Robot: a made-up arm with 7 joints. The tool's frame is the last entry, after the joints. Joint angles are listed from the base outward.
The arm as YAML. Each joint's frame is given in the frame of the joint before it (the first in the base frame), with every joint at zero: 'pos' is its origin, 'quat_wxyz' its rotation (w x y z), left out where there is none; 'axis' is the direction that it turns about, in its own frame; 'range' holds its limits. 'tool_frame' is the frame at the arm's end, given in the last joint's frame.
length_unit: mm
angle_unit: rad
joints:
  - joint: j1
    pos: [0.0, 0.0, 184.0]
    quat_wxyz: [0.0, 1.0, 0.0, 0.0]
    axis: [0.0, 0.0, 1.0]
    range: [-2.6, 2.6]
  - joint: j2
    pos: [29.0, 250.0, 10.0]
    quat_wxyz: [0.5, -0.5, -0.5, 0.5]
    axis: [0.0, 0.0, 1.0]
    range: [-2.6, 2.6]
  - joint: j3
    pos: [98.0, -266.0, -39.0]
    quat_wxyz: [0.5, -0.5, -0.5, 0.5]
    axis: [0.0, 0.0, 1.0]
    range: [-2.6, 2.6]
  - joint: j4
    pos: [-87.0, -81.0, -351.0]
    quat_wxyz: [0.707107, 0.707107, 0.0, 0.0]
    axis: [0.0, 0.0, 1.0]
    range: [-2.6, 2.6]
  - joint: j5
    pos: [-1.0, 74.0, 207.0]
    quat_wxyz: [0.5, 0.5, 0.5, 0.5]
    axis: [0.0, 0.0, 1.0]
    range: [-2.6, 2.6]
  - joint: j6
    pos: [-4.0, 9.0, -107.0]
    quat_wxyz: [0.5, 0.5, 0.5, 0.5]
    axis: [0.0, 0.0, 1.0]
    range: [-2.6, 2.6]
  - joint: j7
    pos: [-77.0, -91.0, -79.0]
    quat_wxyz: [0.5, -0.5, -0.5, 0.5]
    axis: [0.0, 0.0, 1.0]
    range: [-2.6, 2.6]
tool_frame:
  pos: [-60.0, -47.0, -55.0]
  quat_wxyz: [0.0, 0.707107, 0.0, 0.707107]
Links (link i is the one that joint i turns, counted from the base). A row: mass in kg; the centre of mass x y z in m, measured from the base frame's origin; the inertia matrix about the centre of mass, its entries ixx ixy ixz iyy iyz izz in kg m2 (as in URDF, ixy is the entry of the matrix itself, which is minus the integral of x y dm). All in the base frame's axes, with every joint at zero. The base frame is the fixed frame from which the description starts. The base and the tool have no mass.
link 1: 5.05; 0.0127 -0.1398 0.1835; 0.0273 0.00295 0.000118 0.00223 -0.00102 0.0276
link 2: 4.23; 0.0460 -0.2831 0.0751; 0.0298 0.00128 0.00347 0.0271 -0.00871 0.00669
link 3: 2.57; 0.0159 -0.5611 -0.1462; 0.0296 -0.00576 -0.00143 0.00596 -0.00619 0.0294
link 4: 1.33; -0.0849 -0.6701 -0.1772; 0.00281 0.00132 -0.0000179 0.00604 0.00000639 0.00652
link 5: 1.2; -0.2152 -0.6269 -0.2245; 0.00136 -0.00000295 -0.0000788 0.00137 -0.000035 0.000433
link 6: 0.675; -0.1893 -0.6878 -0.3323; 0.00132 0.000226 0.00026 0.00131 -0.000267 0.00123
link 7: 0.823; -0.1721 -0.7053 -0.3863; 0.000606 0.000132 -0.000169 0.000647 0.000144 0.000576
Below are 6 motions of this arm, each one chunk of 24 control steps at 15 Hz.
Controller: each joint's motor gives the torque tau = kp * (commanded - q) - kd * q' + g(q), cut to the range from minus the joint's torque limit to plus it. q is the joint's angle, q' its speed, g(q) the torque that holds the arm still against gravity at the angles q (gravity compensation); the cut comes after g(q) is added. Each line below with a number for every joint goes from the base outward.
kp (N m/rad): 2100 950 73 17 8.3 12 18
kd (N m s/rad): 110 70 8.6 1.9 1.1 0.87 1.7
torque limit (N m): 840 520 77 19 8.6 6.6 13
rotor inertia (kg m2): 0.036 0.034 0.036 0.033 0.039 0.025 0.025
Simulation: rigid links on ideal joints. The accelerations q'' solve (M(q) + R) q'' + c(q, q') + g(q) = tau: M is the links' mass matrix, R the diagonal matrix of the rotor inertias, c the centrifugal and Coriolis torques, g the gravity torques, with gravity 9.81 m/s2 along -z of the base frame. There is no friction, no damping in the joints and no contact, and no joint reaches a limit. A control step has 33 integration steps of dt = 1/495 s. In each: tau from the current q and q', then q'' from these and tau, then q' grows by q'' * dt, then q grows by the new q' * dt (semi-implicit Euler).
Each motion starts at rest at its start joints. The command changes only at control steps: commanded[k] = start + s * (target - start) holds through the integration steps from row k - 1 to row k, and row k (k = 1, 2, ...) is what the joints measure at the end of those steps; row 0 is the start. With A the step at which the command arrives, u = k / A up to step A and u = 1 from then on. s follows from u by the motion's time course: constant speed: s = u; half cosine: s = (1 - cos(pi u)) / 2; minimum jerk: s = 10 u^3 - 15 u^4 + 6 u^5; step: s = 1 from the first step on.
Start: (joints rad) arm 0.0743 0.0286 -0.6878 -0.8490 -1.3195 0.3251 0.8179
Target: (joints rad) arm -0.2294 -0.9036 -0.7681 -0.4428 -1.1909 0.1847 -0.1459
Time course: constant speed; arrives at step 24
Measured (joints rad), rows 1 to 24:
1: 0.0658 0.0103 -0.6773 -0.8502 -1.3138 0.3106 0.7995
2: 0.0538 -0.0235 -0.6757 -0.8464 -1.3114 0.3067 0.7685
3: 0.0409 -0.0628 -0.6822 -0.8320 -1.3107 0.3093 0.7319
4: 0.0278 -0.1027 -0.6915 -0.8104 -1.3079 0.3078 0.6932
5: 0.0149 -0.1421 -0.7002 -0.7866 -1.3020 0.3009 0.6536
6: 0.0022 -0.1810 -0.7072 -0.7636 -1.2943 0.2920 0.6136
7: -0.0105 -0.2198 -0.7125 -0.7429 -1.2867 0.2841 0.5736
8: -0.0231 -0.2586 -0.7166 -0.7245 -1.2801 0.2778 0.5335
9: -0.0356 -0.2974 -0.7199 -0.7078 -1.2745 0.2725 0.4933
10: -0.0482 -0.3363 -0.7229 -0.6919 -1.2696 0.2676 0.4532
11: -0.0608 -0.3751 -0.7257 -0.6761 -1.2650 0.2625 0.4130
12: -0.0734 -0.4140 -0.7287 -0.6600 -1.2603 0.2572 0.3729
13: -0.0860 -0.4528 -0.7318 -0.6435 -1.2554 0.2515 0.3327
14: -0.0987 -0.4917 -0.7350 -0.6267 -1.2503 0.2456 0.2925
15: -0.1113 -0.5305 -0.7384 -0.6097 -1.2449 0.2397 0.2524
16: -0.1239 -0.5694 -0.7417 -0.5926 -1.2395 0.2337 0.2122
17: -0.1365 -0.6082 -0.7450 -0.5755 -1.2341 0.2279 0.1721
18: -0.1492 -0.6471 -0.7484 -0.5585 -1.2287 0.2220 0.1319
19: -0.1618 -0.6859 -0.7517 -0.5415 -1.2234 0.2162 0.0917
20: -0.1744 -0.7248 -0.7549 -0.5246 -1.2180 0.2105 0.0516
21: -0.1870 -0.7637 -0.7582 -0.5077 -1.2127 0.2047 0.0114
22: -0.1997 -0.8025 -0.7614 -0.4908 -1.2075 0.1989 -0.0287
23: -0.2123 -0.8414 -0.7647 -0.4739 -1.2022 0.1931 -0.0689
24: -0.2249 -0.8802 -0.7679 -0.4570 -1.1969 0.1874 -0.1091

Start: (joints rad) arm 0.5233 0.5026 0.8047 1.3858 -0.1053 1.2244 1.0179
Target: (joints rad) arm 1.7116 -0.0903 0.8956 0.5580 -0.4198 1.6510 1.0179
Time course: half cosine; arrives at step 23
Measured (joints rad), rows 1 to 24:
1: 0.5266 0.5010 0.8063 1.3886 -0.1025 1.2224 1.0180
2: 0.5386 0.4957 0.8108 1.3942 -0.0949 1.2194 1.0181
3: 0.5620 0.4859 0.8168 1.3958 -0.0868 1.2214 1.0181
4: 0.5963 0.4710 0.8223 1.3875 -0.0837 1.2310 1.0180
5: 0.6406 0.4510 0.8263 1.3674 -0.0877 1.2463 1.0179
6: 0.6938 0.4263 0.8283 1.3363 -0.0982 1.2647 1.0178
7: 0.7549 0.3973 0.8290 1.2963 -0.1137 1.2851 1.0177
8: 0.8228 0.3647 0.8291 1.2495 -0.1330 1.3076 1.0177
9: 0.8961 0.3292 0.8292 1.1979 -0.1550 1.3325 1.0176
10: 0.9736 0.2915 0.8299 1.1428 -0.1792 1.3595 1.0176
11: 1.0538 0.2523 0.8313 1.0854 -0.2050 1.3884 1.0175
12: 1.1352 0.2123 0.8336 1.0266 -0.2319 1.4184 1.0174
13: 1.2162 0.1721 0.8366 0.9671 -0.2594 1.4490 1.0174
14: 1.2953 0.1326 0.8402 0.9079 -0.2868 1.4795 1.0173
15: 1.3710 0.0944 0.8443 0.8499 -0.3138 1.5091 1.0173
16: 1.4420 0.0583 0.8485 0.7940 -0.3398 1.5373 1.0172
17: 1.5068 0.0248 0.8529 0.7413 -0.3644 1.5634 1.0173
18: 1.5644 -0.0052 0.8572 0.6929 -0.3870 1.5869 1.0173
19: 1.6136 -0.0314 0.8613 0.6498 -0.4072 1.6073 1.0173
20: 1.6536 -0.0532 0.8650 0.6129 -0.4246 1.6242 1.0174
21: 1.6836 -0.0700 0.8683 0.5831 -0.4390 1.6372 1.0174
22: 1.7031 -0.0818 0.8709 0.5609 -0.4500 1.6462 1.0175
23: 1.7117 -0.0881 0.8730 0.5468 -0.4574 1.6510 1.0175
24: 1.7129 -0.0903 0.8764 0.5421 -0.4578 1.6518 1.0177

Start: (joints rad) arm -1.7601 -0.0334 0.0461 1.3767 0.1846 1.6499 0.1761
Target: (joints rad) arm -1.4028 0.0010 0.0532 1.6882 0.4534 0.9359 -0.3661
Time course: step
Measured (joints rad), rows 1 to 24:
1: -1.5363 -0.0030 -0.0932 1.5227 0.4495 1.1340 -0.0759
2: -1.4019 -0.0042 0.0296 1.5499 0.4295 0.9584 -0.2409
3: -1.3812 0.0013 0.1045 1.6103 0.3280 1.0493 -0.3123
4: -1.3932 0.0068 0.1132 1.6897 0.3097 1.0555 -0.3434
5: -1.4021 0.0073 0.0990 1.7310 0.3602 0.9893 -0.3571
6: -1.4045 0.0050 0.0816 1.7313 0.4169 0.9371 -0.3630
7: -1.4041 0.0023 0.0669 1.7119 0.4500 0.9201 -0.3651
8: -1.4034 0.0005 0.0567 1.6921 0.4611 0.9221 -0.3657
9: -1.4030 -0.0002 0.0512 1.6805 0.4610 0.9280 -0.3658
10: -1.4028 -0.0002 0.0494 1.6773 0.4579 0.9321 -0.3658
11: -1.4028 0.0003 0.0499 1.6793 0.4553 0.9344 -0.3659
12: -1.4028 0.0007 0.0512 1.6831 0.4539 0.9356 -0.3660
13: -1.4028 0.0010 0.0525 1.6865 0.4533 0.9363 -0.3661
14: -1.4028 0.0011 0.0534 1.6887 0.4532 0.9366 -0.3661
15: -1.4028 0.0012 0.0537 1.6896 0.4532 0.9366 -0.3661
16: -1.4028 0.0011 0.0538 1.6895 0.4532 0.9364 -0.3661
17: -1.4028 0.0011 0.0536 1.6891 0.4533 0.9361 -0.3661
18: -1.4028 0.0010 0.0534 1.6886 0.4534 0.9359 -0.3661
19: -1.4028 0.0010 0.0532 1.6882 0.4534 0.9358 -0.3661
20: -1.4028 0.0010 0.0531 1.6880 0.4534 0.9358 -0.3661
21: -1.4028 0.0010 0.0531 1.6880 0.4534 0.9358 -0.3661
22: -1.4028 0.0010 0.0531 1.6880 0.4534 0.9359 -0.3661
23: -1.4028 0.0010 0.0532 1.6881 0.4534 0.9359 -0.3661
24: -1.4028 0.0010 0.0532 1.6882 0.4534 0.9359 -0.3661

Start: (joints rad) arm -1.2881 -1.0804 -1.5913 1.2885 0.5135 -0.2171 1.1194
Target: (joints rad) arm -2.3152 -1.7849 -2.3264 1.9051 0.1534 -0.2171 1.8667
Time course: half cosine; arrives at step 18
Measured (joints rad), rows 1 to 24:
1: -1.2936 -1.0826 -1.5950 1.2939 0.5128 -0.2172 1.1220
2: -1.3118 -1.0915 -1.6068 1.3085 0.5098 -0.2172 1.1314
3: -1.3444 -1.1105 -1.6269 1.3286 0.5038 -0.2166 1.1500
4: -1.3909 -1.1399 -1.6552 1.3510 0.4947 -0.2160 1.1783
5: -1.4498 -1.1786 -1.6917 1.3755 0.4829 -0.2159 1.2160
6: -1.5194 -1.2252 -1.7356 1.4033 0.4682 -0.2160 1.2620
7: -1.5975 -1.2781 -1.7858 1.4352 0.4503 -0.2162 1.3149
8: -1.6818 -1.3357 -1.8404 1.4721 0.4285 -0.2160 1.3732
9: -1.7697 -1.3961 -1.8973 1.5143 0.4022 -0.2150 1.4352
10: -1.8585 -1.4576 -1.9548 1.5616 0.3714 -0.2131 1.4989
11: -1.9457 -1.5183 -2.0112 1.6133 0.3365 -0.2104 1.5624
12: -2.0286 -1.5763 -2.0652 1.6682 0.2988 -0.2074 1.6238
13: -2.1046 -1.6300 -2.1155 1.7240 0.2602 -0.2048 1.6812
14: -2.1715 -1.6777 -2.1610 1.7781 0.2231 -0.2030 1.7329
15: -2.2272 -1.7180 -2.2008 1.8276 0.1896 -0.2025 1.7773
16: -2.2699 -1.7496 -2.2339 1.8699 0.1617 -0.2033 1.8131
17: -2.2983 -1.7716 -2.2592 1.9027 0.1404 -0.2048 1.8392
18: -2.3117 -1.7834 -2.2760 1.9245 0.1263 -0.2065 1.8547
19: -2.3149 -1.7869 -2.2891 1.9326 0.1212 -0.2088 1.8619
20: -2.3153 -1.7866 -2.3024 1.9278 0.1256 -0.2121 1.8648
21: -2.3152 -1.7854 -2.3137 1.9172 0.1357 -0.2155 1.8659
22: -2.3150 -1.7845 -2.3216 1.9076 0.1459 -0.2178 1.8663
23: -2.3150 -1.7842 -2.3259 1.9020 0.1532 -0.2189 1.8665
24: -2.3150 -1.7843 -2.3276 1.9002 0.1566 -0.2188 1.8666

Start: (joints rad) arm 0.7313 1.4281 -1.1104 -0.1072 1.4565 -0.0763 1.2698
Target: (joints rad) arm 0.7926 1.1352 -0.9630 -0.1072 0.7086 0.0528 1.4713
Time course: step
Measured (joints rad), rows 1 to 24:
1: 0.7635 1.2889 -1.1202 -0.0204 1.1789 0.0067 1.3651
2: 0.7859 1.1710 -1.0517 -0.0130 0.9318 0.0933 1.4237
3: 0.7972 1.1324 -0.9817 -0.0811 0.8107 0.1083 1.4502
4: 0.8000 1.1281 -0.9422 -0.1364 0.7580 0.0813 1.4625
5: 0.7981 1.1316 -0.9325 -0.1542 0.7362 0.0548 1.4681
6: 0.7950 1.1341 -0.9400 -0.1456 0.7257 0.0449 1.4702
7: 0.7927 1.1351 -0.9521 -0.1276 0.7187 0.0468 1.4709
8: 0.7917 1.1354 -0.9614 -0.1120 0.7132 0.0516 1.4710
9: 0.7916 1.1355 -0.9658 -0.1030 0.7092 0.0545 1.4711
10: 0.7920 1.1355 -0.9666 -0.1004 0.7070 0.0551 1.4711
11: 0.7924 1.1354 -0.9655 -0.1016 0.7064 0.0545 1.4712
12: 0.7926 1.1353 -0.9641 -0.1041 0.7068 0.0535 1.4713
13: 0.7927 1.1352 -0.9631 -0.1063 0.7076 0.0529 1.4713
14: 0.7927 1.1352 -0.9626 -0.1076 0.7083 0.0525 1.4713
15: 0.7927 1.1352 -0.9626 -0.1080 0.7087 0.0525 1.4713
16: 0.7926 1.1352 -0.9627 -0.1079 0.7089 0.0526 1.4713
17: 0.7926 1.1352 -0.9629 -0.1076 0.7089 0.0527 1.4713
18: 0.7926 1.1352 -0.9630 -0.1073 0.7087 0.0528 1.4713
19: 0.7926 1.1352 -0.9630 -0.1072 0.7086 0.0528 1.4713
20: 0.7926 1.1352 -0.9630 -0.1071 0.7086 0.0528 1.4713
21: 0.7926 1.1352 -0.9630 -0.1071 0.7086 0.0528 1.4713
22: 0.7926 1.1352 -0.9630 -0.1072 0.7086 0.0528 1.4713
23: 0.7926 1.1352 -0.9630 -0.1072 0.7086 0.0528 1.4713
24: 0.7926 1.1352 -0.9630 -0.1072 0.7086 0.0528 1.4713

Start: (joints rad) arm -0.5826 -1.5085 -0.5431 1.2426 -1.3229 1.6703 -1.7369
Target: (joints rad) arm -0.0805 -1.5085 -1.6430 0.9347 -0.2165 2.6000 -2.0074
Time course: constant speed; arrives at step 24
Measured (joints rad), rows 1 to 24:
1: -0.5680 -1.5078 -0.5488 1.2440 -1.2984 1.6883 -1.7424
2: -0.5487 -1.5070 -0.5736 1.2426 -1.2569 1.7207 -1.7514
3: -0.5279 -1.5071 -0.6124 1.2345 -1.2139 1.7584 -1.7616
4: -0.5068 -1.5077 -0.6589 1.2197 -1.1751 1.7986 -1.7723
5: -0.4857 -1.5085 -0.7085 1.2010 -1.1396 1.8400 -1.7831
6: -0.4646 -1.5092 -0.7586 1.1818 -1.1046 1.8810 -1.7941
7: -0.4436 -1.5095 -0.8077 1.1642 -1.0677 1.9210 -1.8053
8: -0.4227 -1.5096 -0.8554 1.1491 -1.0275 1.9598 -1.8165
9: -0.4017 -1.5095 -0.9020 1.1359 -0.9841 1.9980 -1.8277
10: -0.3809 -1.5093 -0.9477 1.1239 -0.9383 2.0360 -1.8390
11: -0.3600 -1.5092 -0.9931 1.1123 -0.8912 2.0741 -1.8503
12: -0.3391 -1.5091 -1.0383 1.1005 -0.8437 2.1125 -1.8616
13: -0.3181 -1.5090 -1.0838 1.0883 -0.7966 2.1511 -1.8729
14: -0.2972 -1.5090 -1.1293 1.0758 -0.7500 2.1898 -1.8842
15: -0.2763 -1.5090 -1.1751 1.0630 -0.7038 2.2285 -1.8955
16: -0.2554 -1.5090 -1.2210 1.0502 -0.6580 2.2670 -1.9068
17: -0.2344 -1.5090 -1.2669 1.0374 -0.6124 2.3056 -1.9180
18: -0.2135 -1.5090 -1.3128 1.0246 -0.5667 2.3441 -1.9293
19: -0.1926 -1.5090 -1.3587 1.0118 -0.5210 2.3826 -1.9406
20: -0.1717 -1.5090 -1.4046 0.9991 -0.4752 2.4212 -1.9519
21: -0.1507 -1.5090 -1.4505 0.9863 -0.4293 2.4598 -1.9631
22: -0.1298 -1.5089 -1.4963 0.9736 -0.3833 2.4983 -1.9744
23: -0.1089 -1.5089 -1.5422 0.9609 -0.3373 2.5369 -1.9857
24: -0.0880 -1.5089 -1.5880 0.9481 -0.2913 2.5755 -1.9970

